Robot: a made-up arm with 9 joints. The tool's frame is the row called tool. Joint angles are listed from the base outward.
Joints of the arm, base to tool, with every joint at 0 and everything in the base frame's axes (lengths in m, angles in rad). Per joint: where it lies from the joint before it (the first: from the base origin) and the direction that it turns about. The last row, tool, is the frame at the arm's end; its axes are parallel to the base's.
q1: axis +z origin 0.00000 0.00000 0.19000
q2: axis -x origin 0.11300 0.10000 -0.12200
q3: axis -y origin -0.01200 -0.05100 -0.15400
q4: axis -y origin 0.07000 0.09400 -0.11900
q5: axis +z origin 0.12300 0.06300 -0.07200
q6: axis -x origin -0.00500 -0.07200 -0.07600
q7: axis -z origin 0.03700 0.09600 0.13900
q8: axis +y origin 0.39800 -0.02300 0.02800
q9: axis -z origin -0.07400 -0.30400 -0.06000
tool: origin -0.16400 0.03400 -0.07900
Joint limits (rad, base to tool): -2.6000..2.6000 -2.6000..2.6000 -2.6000..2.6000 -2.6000..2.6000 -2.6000..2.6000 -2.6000..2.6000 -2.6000..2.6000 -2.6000..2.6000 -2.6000..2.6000
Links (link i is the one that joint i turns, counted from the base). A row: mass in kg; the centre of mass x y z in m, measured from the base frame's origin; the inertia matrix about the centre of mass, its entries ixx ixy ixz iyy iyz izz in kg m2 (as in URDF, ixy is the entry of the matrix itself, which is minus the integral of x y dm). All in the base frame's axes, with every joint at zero. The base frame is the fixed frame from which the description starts. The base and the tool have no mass.
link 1: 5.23; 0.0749 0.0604 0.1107; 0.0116 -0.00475 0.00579 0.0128 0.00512 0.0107
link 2: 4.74; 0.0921 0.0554 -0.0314; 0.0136 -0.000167 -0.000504 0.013 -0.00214 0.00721
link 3: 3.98; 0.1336 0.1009 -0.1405; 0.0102 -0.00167 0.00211 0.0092 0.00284 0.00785
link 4: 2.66; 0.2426 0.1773 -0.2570; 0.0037 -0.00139 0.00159 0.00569 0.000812 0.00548
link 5: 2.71; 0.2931 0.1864 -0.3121; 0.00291 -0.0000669 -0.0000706 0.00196 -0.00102 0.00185
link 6: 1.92; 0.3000 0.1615 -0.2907; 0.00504 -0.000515 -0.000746 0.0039 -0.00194 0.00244
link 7: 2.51; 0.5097 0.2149 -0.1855; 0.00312 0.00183 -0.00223 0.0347 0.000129 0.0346
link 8: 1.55; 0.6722 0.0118 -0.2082; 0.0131 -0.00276 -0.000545 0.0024 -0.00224 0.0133
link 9: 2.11; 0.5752 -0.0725 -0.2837; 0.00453 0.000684 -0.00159 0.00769 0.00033 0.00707
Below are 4 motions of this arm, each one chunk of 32 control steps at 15 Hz.
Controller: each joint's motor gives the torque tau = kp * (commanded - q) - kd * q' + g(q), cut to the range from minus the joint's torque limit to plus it. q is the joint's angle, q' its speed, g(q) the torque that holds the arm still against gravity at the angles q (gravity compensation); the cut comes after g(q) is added. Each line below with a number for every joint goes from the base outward.
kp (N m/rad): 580 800 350 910 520 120 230 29 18
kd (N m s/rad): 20 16 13 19 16 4 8.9 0.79 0.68
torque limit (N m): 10 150 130 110 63 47 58 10 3
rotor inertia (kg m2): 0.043 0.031 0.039 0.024 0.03 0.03 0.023 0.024 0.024
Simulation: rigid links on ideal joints. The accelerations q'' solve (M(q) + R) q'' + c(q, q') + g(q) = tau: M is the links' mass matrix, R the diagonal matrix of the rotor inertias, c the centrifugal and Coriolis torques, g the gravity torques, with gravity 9.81 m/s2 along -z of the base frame. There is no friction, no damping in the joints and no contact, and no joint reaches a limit. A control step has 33 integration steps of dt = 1/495 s. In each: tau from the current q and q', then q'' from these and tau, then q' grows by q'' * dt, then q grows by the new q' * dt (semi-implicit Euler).
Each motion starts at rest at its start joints. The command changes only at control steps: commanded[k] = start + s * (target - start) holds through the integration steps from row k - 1 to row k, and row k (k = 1, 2, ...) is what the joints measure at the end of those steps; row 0 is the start. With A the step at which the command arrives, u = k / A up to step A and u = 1 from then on. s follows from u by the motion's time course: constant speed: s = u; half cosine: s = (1 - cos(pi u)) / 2; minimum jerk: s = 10 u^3 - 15 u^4 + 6 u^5; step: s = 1 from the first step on.
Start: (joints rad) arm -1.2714 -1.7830 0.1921 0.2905 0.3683 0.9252 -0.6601 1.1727 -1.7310
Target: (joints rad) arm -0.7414 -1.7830 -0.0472 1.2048 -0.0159 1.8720 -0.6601 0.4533 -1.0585
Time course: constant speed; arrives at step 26
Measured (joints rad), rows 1 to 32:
1: -1.2594 -1.7860 0.1884 0.3261 0.3583 0.9574 -0.6655 1.1525 -1.7243
2: -1.2408 -1.7863 0.1845 0.3632 0.3412 0.9962 -0.6592 1.1330 -1.6823
3: -1.2196 -1.7847 0.1782 0.3995 0.3236 1.0310 -0.6514 1.0987 -1.6421
4: -1.1972 -1.7849 0.1687 0.4346 0.3074 1.0637 -0.6483 1.0605 -1.6193
5: -1.1743 -1.7853 0.1568 0.4688 0.2926 1.0985 -0.6497 1.0284 -1.6032
6: -1.1515 -1.7843 0.1441 0.5028 0.2787 1.1378 -0.6533 1.0026 -1.5814
7: -1.1287 -1.7827 0.1312 0.5367 0.2650 1.1798 -0.6573 0.9797 -1.5526
8: -1.1058 -1.7816 0.1185 0.5708 0.2510 1.2208 -0.6606 0.9555 -1.5229
9: -1.0833 -1.7811 0.1066 0.6053 0.2364 1.2589 -0.6626 0.9277 -1.4963
10: -1.0617 -1.7812 0.0962 0.6403 0.2212 1.2948 -0.6630 0.8972 -1.4722
11: -1.0412 -1.7815 0.0874 0.6758 0.2058 1.3298 -0.6621 0.8666 -1.4481
12: -1.0221 -1.7820 0.0800 0.7117 0.1905 1.3646 -0.6607 0.8381 -1.4228
13: -1.0039 -1.7827 0.0735 0.7478 0.1755 1.3995 -0.6591 0.8115 -1.3966
14: -0.9860 -1.7833 0.0673 0.7839 0.1606 1.4346 -0.6576 0.7855 -1.3703
15: -0.9677 -1.7837 0.0606 0.8199 0.1457 1.4698 -0.6562 0.7586 -1.3445
16: -0.9485 -1.7840 0.0531 0.8556 0.1308 1.5053 -0.6552 0.7305 -1.3191
17: -0.9284 -1.7840 0.0443 0.8909 0.1158 1.5414 -0.6549 0.7019 -1.2939
18: -0.9073 -1.7838 0.0345 0.9259 0.1010 1.5782 -0.6553 0.6737 -1.2683
19: -0.8857 -1.7835 0.0238 0.9606 0.0863 1.6156 -0.6564 0.6461 -1.2422
20: -0.8637 -1.7831 0.0125 0.9951 0.0717 1.6533 -0.6577 0.6189 -1.2157
21: -0.8418 -1.7827 0.0013 1.0297 0.0569 1.6909 -0.6590 0.5916 -1.1891
22: -0.8202 -1.7826 -0.0094 1.0645 0.0421 1.7282 -0.6601 0.5639 -1.1626
23: -0.7991 -1.7825 -0.0193 1.0995 0.0273 1.7649 -0.6606 0.5359 -1.1366
24: -0.7788 -1.7826 -0.0284 1.1349 0.0124 1.8013 -0.6605 0.5077 -1.1108
25: -0.7591 -1.7828 -0.0367 1.1705 -0.0025 1.8372 -0.6601 0.4796 -1.0853
26: -0.7397 -1.7830 -0.0445 1.2063 -0.0173 1.8730 -0.6593 0.4516 -1.0600
27: -0.7310 -1.7825 -0.0427 1.2089 -0.0248 1.8841 -0.6528 0.4193 -1.0509
28: -0.7346 -1.7833 -0.0480 1.2049 -0.0212 1.8746 -0.6587 0.4194 -1.0564
29: -0.7396 -1.7836 -0.0523 1.2021 -0.0157 1.8699 -0.6651 0.4492 -1.0635
30: -0.7414 -1.7822 -0.0525 1.2022 -0.0132 1.8733 -0.6653 0.4731 -1.0603
31: -0.7407 -1.7817 -0.0505 1.2036 -0.0136 1.8756 -0.6620 0.4734 -1.0525
32: -0.7401 -1.7825 -0.0483 1.2048 -0.0153 1.8733 -0.6594 0.4583 -1.0517

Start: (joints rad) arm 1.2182 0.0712 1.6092 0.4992 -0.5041 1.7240 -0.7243 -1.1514 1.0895
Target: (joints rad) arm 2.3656 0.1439 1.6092 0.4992 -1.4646 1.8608 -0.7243 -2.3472 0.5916
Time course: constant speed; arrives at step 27
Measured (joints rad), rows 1 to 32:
1: 1.2385 0.0762 1.6077 0.4999 -0.5329 1.7268 -0.7171 -1.1972 1.0842
2: 1.2874 0.0736 1.6097 0.5003 -0.5734 1.7375 -0.7177 -1.2516 1.0621
3: 1.3429 0.0727 1.6129 0.5006 -0.6143 1.7468 -0.7218 -1.2899 1.0280
4: 1.3897 0.0774 1.6124 0.5003 -0.6495 1.7489 -0.7228 -1.3216 1.0004
5: 1.4309 0.0837 1.6101 0.4998 -0.6816 1.7485 -0.7223 -1.3659 0.9882
6: 1.4722 0.0877 1.6091 0.4994 -0.7149 1.7505 -0.7236 -1.4218 0.9818
7: 1.5150 0.0898 1.6095 0.4994 -0.7505 1.7558 -0.7255 -1.4743 0.9690
8: 1.5576 0.0916 1.6099 0.4995 -0.7871 1.7626 -0.7255 -1.5157 0.9475
9: 1.5994 0.0934 1.6099 0.4996 -0.8237 1.7697 -0.7238 -1.5523 0.9230
10: 1.6409 0.0954 1.6098 0.4997 -0.8600 1.7766 -0.7222 -1.5923 0.9003
11: 1.6824 0.0978 1.6098 0.4997 -0.8958 1.7827 -0.7216 -1.6372 0.8808
12: 1.7247 0.1007 1.6096 0.4995 -0.9312 1.7877 -0.7220 -1.6836 0.8633
13: 1.7677 0.1039 1.6092 0.4993 -0.9663 1.7920 -0.7229 -1.7295 0.8467
14: 1.8111 0.1071 1.6088 0.4991 -1.0016 1.7963 -0.7240 -1.7746 0.8299
15: 1.8543 0.1101 1.6085 0.4990 -1.0370 1.8010 -0.7248 -1.8192 0.8124
16: 1.8969 0.1128 1.6084 0.4990 -1.0726 1.8062 -0.7251 -1.8634 0.7941
17: 1.9391 0.1153 1.6083 0.4990 -1.1083 1.8117 -0.7248 -1.9071 0.7750
18: 1.9810 0.1177 1.6083 0.4990 -1.1440 1.8173 -0.7242 -1.9505 0.7556
19: 2.0230 0.1202 1.6083 0.4990 -1.1797 1.8227 -0.7237 -1.9940 0.7363
20: 2.0653 0.1229 1.6082 0.4989 -1.2153 1.8280 -0.7235 -2.0380 0.7173
21: 2.1078 0.1257 1.6081 0.4989 -1.2508 1.8330 -0.7236 -2.0824 0.6990
22: 2.1505 0.1285 1.6079 0.4988 -1.2863 1.8381 -0.7240 -2.1271 0.6809
23: 2.1933 0.1314 1.6077 0.4987 -1.3218 1.8431 -0.7245 -2.1718 0.6630
24: 2.2361 0.1342 1.6075 0.4986 -1.3573 1.8483 -0.7249 -2.2161 0.6449
25: 2.2786 0.1369 1.6073 0.4986 -1.3929 1.8536 -0.7251 -2.2602 0.6265
26: 2.3211 0.1396 1.6072 0.4985 -1.4285 1.8589 -0.7251 -2.3041 0.6078
27: 2.3634 0.1422 1.6070 0.4985 -1.4641 1.8642 -0.7250 -2.3480 0.5891
28: 2.3910 0.1436 1.6041 0.4968 -1.4707 1.8735 -0.7375 -2.3285 0.5899
29: 2.4044 0.1460 1.5981 0.4952 -1.4710 1.8772 -0.7471 -2.3251 0.5994
30: 2.4062 0.1467 1.5952 0.4947 -1.4703 1.8790 -0.7503 -2.3398 0.6059
31: 2.3954 0.1470 1.5972 0.4955 -1.4692 1.8762 -0.7494 -2.3445 0.6070
32: 2.3749 0.1457 1.6014 0.4970 -1.4668 1.8698 -0.7429 -2.3462 0.6030

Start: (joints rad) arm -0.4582 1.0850 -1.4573 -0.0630 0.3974 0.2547 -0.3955 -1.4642 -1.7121
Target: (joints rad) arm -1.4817 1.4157 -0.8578 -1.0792 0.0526 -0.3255 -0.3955 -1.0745 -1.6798
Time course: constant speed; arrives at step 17
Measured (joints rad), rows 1 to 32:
1: -0.4820 1.0907 -1.4062 -0.1134 0.3888 0.2382 -0.4102 -1.4686 -1.7416
2: -0.5182 1.1057 -1.3583 -0.1708 0.3750 0.1979 -0.4242 -1.4842 -1.7587
3: -0.5538 1.1276 -1.3230 -0.2314 0.3547 0.1602 -0.4271 -1.4640 -1.7499
4: -0.6019 1.1546 -1.2903 -0.2921 0.3287 0.1235 -0.4174 -1.4202 -1.7359
5: -0.6663 1.1855 -1.2552 -0.3520 0.2995 0.0819 -0.4002 -1.3817 -1.7278
6: -0.7405 1.2174 -1.2195 -0.4119 0.2701 0.0385 -0.3819 -1.3509 -1.7244
7: -0.8204 1.2463 -1.1851 -0.4722 0.2428 -0.0026 -0.3670 -1.3203 -1.7221
8: -0.9034 1.2697 -1.1537 -0.5339 0.2191 -0.0400 -0.3591 -1.2912 -1.7189
9: -0.9815 1.2873 -1.1307 -0.5980 0.1999 -0.0738 -0.3599 -1.2654 -1.7106
10: -1.0563 1.2997 -1.1116 -0.6627 0.1843 -0.1039 -0.3677 -1.2396 -1.6974
11: -1.1317 1.3093 -1.0895 -0.7256 0.1705 -0.1313 -0.3797 -1.2142 -1.6836
12: -1.2055 1.3196 -1.0625 -0.7871 0.1569 -0.1583 -0.3925 -1.1925 -1.6735
13: -1.2734 1.3328 -1.0313 -0.8475 0.1416 -0.1869 -0.4024 -1.1733 -1.6682
14: -1.3330 1.3500 -0.9966 -0.9071 0.1236 -0.2184 -0.4070 -1.1528 -1.6665
15: -1.3834 1.3712 -0.9593 -0.9662 0.1027 -0.2531 -0.4056 -1.1296 -1.6672
16: -1.4302 1.3956 -0.9171 -1.0237 0.0793 -0.2900 -0.3997 -1.1041 -1.6711
17: -1.4792 1.4213 -0.8692 -1.0793 0.0543 -0.3278 -0.3924 -1.0780 -1.6783
18: -1.4964 1.4390 -0.8799 -1.0866 0.0404 -0.3507 -0.3670 -1.0629 -1.6687
19: -1.5085 1.4441 -0.8878 -1.0889 0.0307 -0.3525 -0.3453 -1.0353 -1.6616
20: -1.5195 1.4406 -0.8890 -1.0889 0.0301 -0.3475 -0.3415 -1.0170 -1.6577
21: -1.5246 1.4312 -0.8877 -1.0882 0.0374 -0.3416 -0.3548 -1.0312 -1.6561
22: -1.5213 1.4188 -0.8849 -1.0869 0.0484 -0.3335 -0.3772 -1.0619 -1.6605
23: -1.5057 1.4067 -0.8822 -1.0859 0.0589 -0.3234 -0.3996 -1.0854 -1.6662
24: -1.4904 1.3984 -0.8705 -1.0818 0.0649 -0.3142 -0.4161 -1.0901 -1.6693
25: -1.4794 1.3975 -0.8530 -1.0764 0.0667 -0.3105 -0.4246 -1.0944 -1.6781
26: -1.4702 1.4027 -0.8378 -1.0721 0.0642 -0.3134 -0.4244 -1.1030 -1.6927
27: -1.4628 1.4108 -0.8289 -1.0699 0.0589 -0.3190 -0.4165 -1.1046 -1.7053
28: -1.4547 1.4186 -0.8293 -1.0708 0.0526 -0.3245 -0.4042 -1.0953 -1.7080
29: -1.4553 1.4240 -0.8319 -1.0719 0.0469 -0.3285 -0.3920 -1.0779 -1.7018
30: -1.4665 1.4268 -0.8357 -1.0732 0.0443 -0.3309 -0.3846 -1.0678 -1.6952
31: -1.4757 1.4260 -0.8480 -1.0773 0.0450 -0.3324 -0.3824 -1.0701 -1.6895
32: -1.4846 1.4214 -0.8620 -1.0814 0.0478 -0.3313 -0.3841 -1.0696 -1.6804

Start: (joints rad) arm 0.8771 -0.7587 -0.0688 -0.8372 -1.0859 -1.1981 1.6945 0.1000 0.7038
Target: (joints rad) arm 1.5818 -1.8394 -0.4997 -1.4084 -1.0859 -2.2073 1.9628 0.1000 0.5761
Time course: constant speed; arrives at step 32
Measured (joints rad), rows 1 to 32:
1: 0.8775 -0.7808 -0.0702 -0.8521 -1.0797 -1.2235 1.6903 0.0940 0.7081
2: 0.8883 -0.8244 -0.0776 -0.8683 -1.0803 -1.2615 1.6948 0.0920 0.7105
3: 0.9118 -0.8686 -0.0908 -0.8865 -1.0877 -1.3001 1.7153 0.0858 0.6983
4: 0.9454 -0.9060 -0.1103 -0.9065 -1.0932 -1.3316 1.7371 0.0834 0.6784
5: 0.9833 -0.9393 -0.1342 -0.9270 -1.0921 -1.3583 1.7471 0.0922 0.6692
6: 1.0184 -0.9707 -0.1566 -0.9468 -1.0873 -1.3844 1.7484 0.1054 0.6759
7: 1.0473 -1.0020 -0.1730 -0.9648 -1.0840 -1.4136 1.7499 0.1114 0.6837
8: 1.0679 -1.0350 -0.1853 -0.9817 -1.0838 -1.4480 1.7552 0.1059 0.6835
9: 1.0827 -1.0693 -0.1941 -0.9982 -1.0858 -1.4830 1.7650 0.0964 0.6770
10: 1.0960 -1.1037 -0.2017 -1.0150 -1.0877 -1.5161 1.7770 0.0912 0.6674
11: 1.1120 -1.1375 -0.2113 -1.0325 -1.0884 -1.5471 1.7880 0.0920 0.6578
12: 1.1329 -1.1710 -0.2243 -1.0505 -1.0880 -1.5774 1.7968 0.0956 0.6516
13: 1.1582 -1.2048 -0.2400 -1.0689 -1.0873 -1.6082 1.8041 0.0983 0.6493
14: 1.1853 -1.2388 -0.2568 -1.0872 -1.0868 -1.6399 1.8110 0.0988 0.6491
15: 1.2114 -1.2729 -0.2731 -1.1055 -1.0867 -1.6718 1.8184 0.0982 0.6482
16: 1.2347 -1.3067 -0.2876 -1.1235 -1.0867 -1.7033 1.8267 0.0981 0.6451
17: 1.2553 -1.3404 -0.3004 -1.1412 -1.0867 -1.7344 1.8356 0.0987 0.6399
18: 1.2746 -1.3740 -0.3123 -1.1589 -1.0869 -1.7656 1.8448 0.0992 0.6337
19: 1.2944 -1.4076 -0.3241 -1.1765 -1.0870 -1.7972 1.8536 0.0987 0.6282
20: 1.3155 -1.4413 -0.3368 -1.1941 -1.0871 -1.8291 1.8618 0.0977 0.6241
21: 1.3382 -1.4750 -0.3504 -1.2119 -1.0872 -1.8612 1.8696 0.0968 0.6212
22: 1.3617 -1.5088 -0.3648 -1.2299 -1.0871 -1.8930 1.8775 0.0969 0.6186
23: 1.3850 -1.5427 -0.3792 -1.2479 -1.0870 -1.9243 1.8858 0.0977 0.6153
24: 1.4075 -1.5766 -0.3933 -1.2660 -1.0869 -1.9554 1.8944 0.0987 0.6110
25: 1.4292 -1.6105 -0.4068 -1.2839 -1.0869 -1.9865 1.9033 0.0994 0.6061
26: 1.4505 -1.6442 -0.4199 -1.3017 -1.0869 -2.0179 1.9120 0.0996 0.6014
27: 1.4719 -1.6778 -0.4329 -1.3194 -1.0869 -2.0496 1.9203 0.0991 0.5972
28: 1.4938 -1.7115 -0.4461 -1.3372 -1.0870 -2.0814 1.9284 0.0985 0.5936
29: 1.5160 -1.7452 -0.4596 -1.3550 -1.0871 -2.1132 1.9365 0.0981 0.5903
30: 1.5384 -1.7790 -0.4732 -1.3729 -1.0871 -2.1448 1.9448 0.0982 0.5866
31: 1.5606 -1.8129 -0.4870 -1.3908 -1.0871 -2.1762 1.9533 0.0986 0.5825
32: 1.5826 -1.8467 -0.5006 -1.4087 -1.0870 -2.2075 1.9620 0.0992 0.5781

